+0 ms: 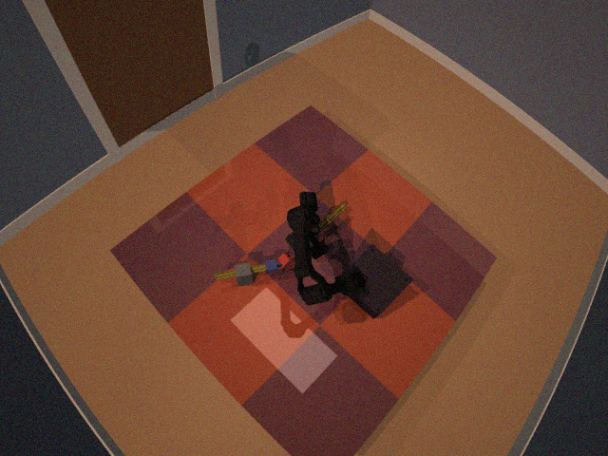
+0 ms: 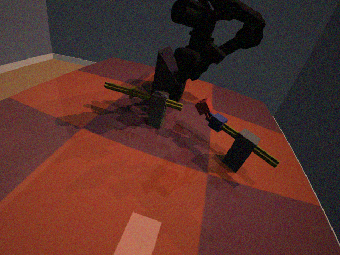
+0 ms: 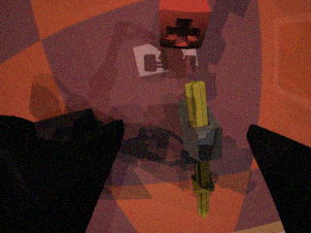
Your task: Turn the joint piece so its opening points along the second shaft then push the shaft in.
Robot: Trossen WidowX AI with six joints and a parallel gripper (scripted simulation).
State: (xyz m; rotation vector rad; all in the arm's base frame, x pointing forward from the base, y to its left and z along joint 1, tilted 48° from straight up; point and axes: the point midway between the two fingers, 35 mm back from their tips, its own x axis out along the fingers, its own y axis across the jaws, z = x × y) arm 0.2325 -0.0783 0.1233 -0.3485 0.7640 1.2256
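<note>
The red square joint piece is 30 mm ahead of my gripper tip, 80 mm to the left of it and 70 mm below it.
</note>
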